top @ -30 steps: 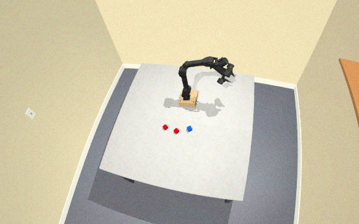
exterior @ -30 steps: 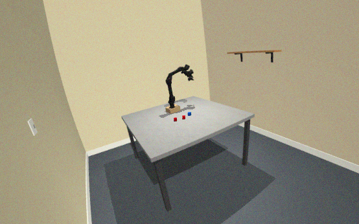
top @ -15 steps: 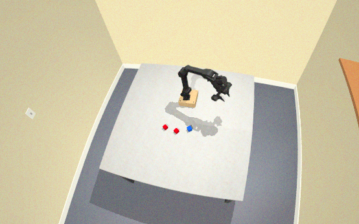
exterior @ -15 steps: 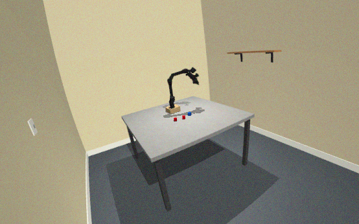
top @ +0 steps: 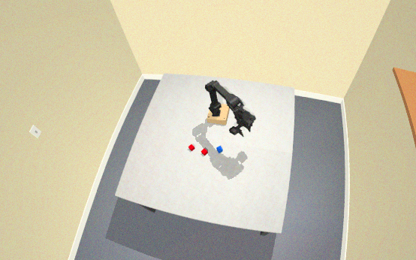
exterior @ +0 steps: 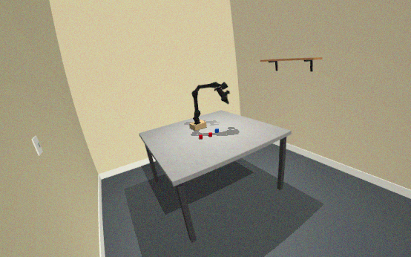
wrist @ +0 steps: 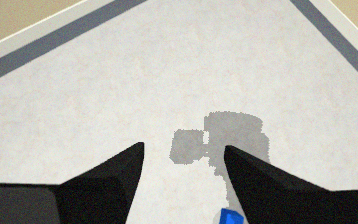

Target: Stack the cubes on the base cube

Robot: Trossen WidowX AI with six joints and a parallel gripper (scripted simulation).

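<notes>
The red cube is 410 mm to the right of my gripper tip, 260 mm below it and 10 mm behind it. Also, from my gripper tip: blue cube: 260 mm below, 200 mm to the right, 10 mm behind.
</notes>
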